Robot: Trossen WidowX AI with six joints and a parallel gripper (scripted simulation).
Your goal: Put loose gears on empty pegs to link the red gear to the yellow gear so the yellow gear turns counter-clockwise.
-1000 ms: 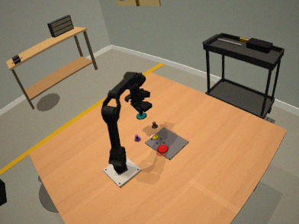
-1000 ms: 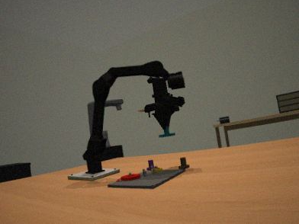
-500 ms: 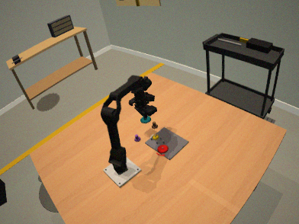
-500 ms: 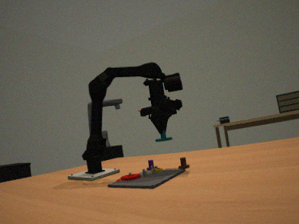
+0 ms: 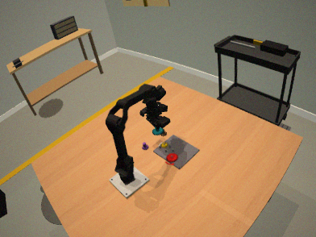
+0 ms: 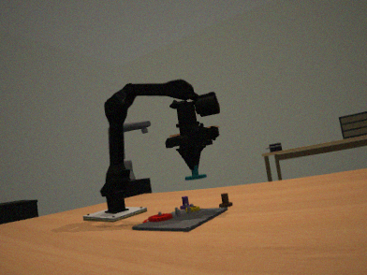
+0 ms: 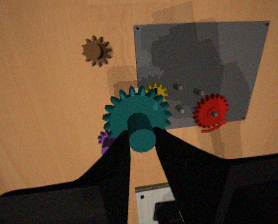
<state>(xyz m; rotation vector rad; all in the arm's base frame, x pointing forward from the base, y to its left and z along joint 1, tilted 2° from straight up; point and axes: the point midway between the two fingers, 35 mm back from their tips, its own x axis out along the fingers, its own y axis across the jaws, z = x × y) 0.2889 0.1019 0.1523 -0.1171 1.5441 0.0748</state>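
Now: gripper tip 11 cm above the yellow gear and 4 cm to the left of it. From my gripper tip the other things lie so: teal gear (1 cm below); white arrow (12 cm below, 1 cm to the right, 1 cm behind); brown gear (11 cm below, 6 cm ahead, 5 cm to the left).
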